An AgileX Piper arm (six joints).
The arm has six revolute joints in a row. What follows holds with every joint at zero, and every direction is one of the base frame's.
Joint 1 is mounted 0.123 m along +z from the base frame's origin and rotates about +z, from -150 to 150 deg.
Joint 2 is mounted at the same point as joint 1 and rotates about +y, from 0 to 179.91 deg.
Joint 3 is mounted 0.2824 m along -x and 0.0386 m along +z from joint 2 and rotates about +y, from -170 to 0 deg.
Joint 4 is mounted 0.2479 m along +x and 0.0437 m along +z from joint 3 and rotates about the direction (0.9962, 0, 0.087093), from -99.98 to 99.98 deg.
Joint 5 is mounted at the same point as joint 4 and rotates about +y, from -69.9 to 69.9 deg.
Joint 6 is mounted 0.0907 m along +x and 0.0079 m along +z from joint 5 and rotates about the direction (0.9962, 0, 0.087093), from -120 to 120 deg.
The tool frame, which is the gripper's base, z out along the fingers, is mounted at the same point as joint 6; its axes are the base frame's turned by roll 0, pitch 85 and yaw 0 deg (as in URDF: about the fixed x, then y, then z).
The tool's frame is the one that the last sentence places.
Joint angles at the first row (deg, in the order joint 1, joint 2, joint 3, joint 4, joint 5, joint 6):
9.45, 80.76, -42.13, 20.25, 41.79, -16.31
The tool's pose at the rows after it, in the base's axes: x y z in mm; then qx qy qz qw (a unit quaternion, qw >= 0):
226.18, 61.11, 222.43, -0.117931, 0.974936, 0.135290, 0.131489
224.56, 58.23, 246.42, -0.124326, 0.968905, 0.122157, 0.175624
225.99, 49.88, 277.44, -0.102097, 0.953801, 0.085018, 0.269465
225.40, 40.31, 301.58, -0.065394, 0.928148, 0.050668, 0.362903
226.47, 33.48, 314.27, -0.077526, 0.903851, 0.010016, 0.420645
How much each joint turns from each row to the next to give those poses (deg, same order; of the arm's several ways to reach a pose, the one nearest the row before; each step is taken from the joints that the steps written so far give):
0.00, -3.04, -2.15, 0.00, 5.39, 0.00
0.00, -3.76, -2.13, -2.48, 0.49, 1.41
0.00, -4.73, -2.12, -6.51, -4.85, 6.02
0.01, -4.00, -0.46, -8.32, -6.99, 8.57
-0.12, -1.72, 0.00, -7.53, -5.00, 2.70

